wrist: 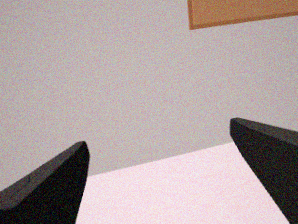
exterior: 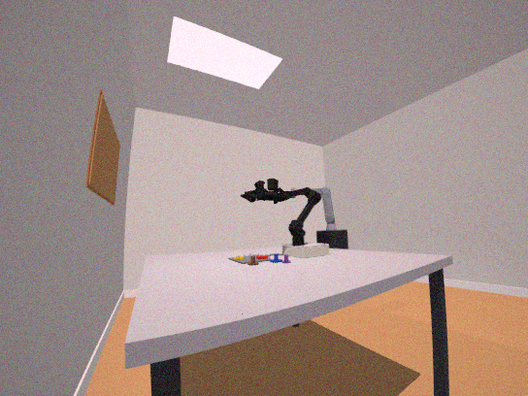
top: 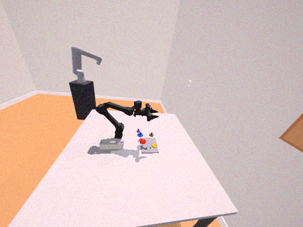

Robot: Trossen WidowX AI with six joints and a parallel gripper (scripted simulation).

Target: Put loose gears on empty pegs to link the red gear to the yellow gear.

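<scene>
Right now the blue gear is 14 cm behind my gripper tip, 12 cm to the left of it and 36 cm below it. The rest, counted from my gripper tip: yellow gear: 2 cm ahead, 3 cm to the right, 36 cm below; then brown gear: 1 cm behind, 14 cm to the left, 36 cm below; then red gear: 10 cm behind, 1 cm to the left, 36 cm below.
</scene>
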